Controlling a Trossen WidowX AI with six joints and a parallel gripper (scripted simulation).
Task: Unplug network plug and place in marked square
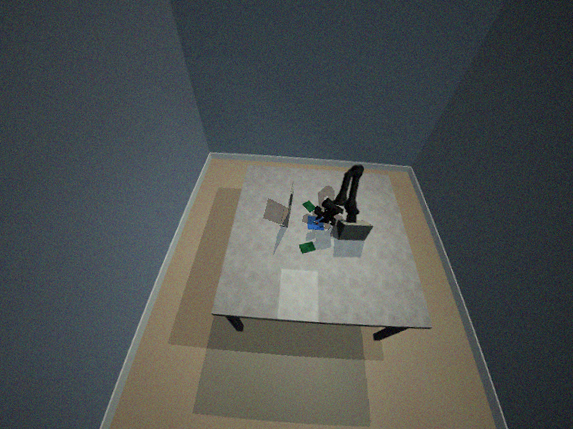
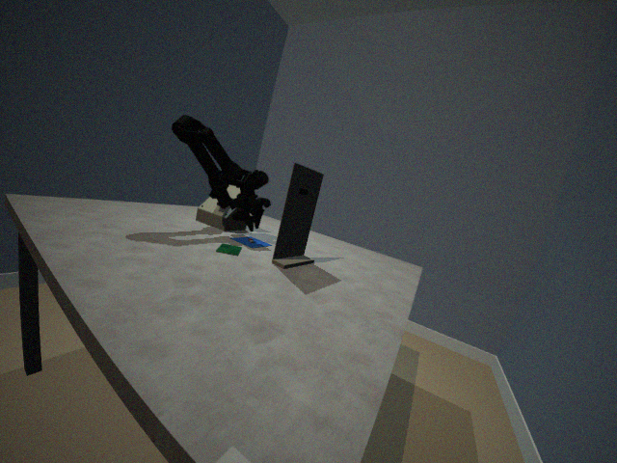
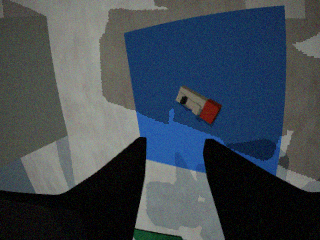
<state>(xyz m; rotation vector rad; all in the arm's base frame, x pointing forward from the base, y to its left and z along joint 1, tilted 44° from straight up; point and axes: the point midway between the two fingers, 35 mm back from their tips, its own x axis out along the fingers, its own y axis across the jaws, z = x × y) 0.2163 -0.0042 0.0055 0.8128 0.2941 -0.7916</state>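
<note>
The blue marked square is 5 cm below my gripper tip, 1 cm to the right of it and 1 cm ahead of it. Round my gripper tip: upright panel 22 cm ahead, 10 cm above, 2 cm to the right.
</note>
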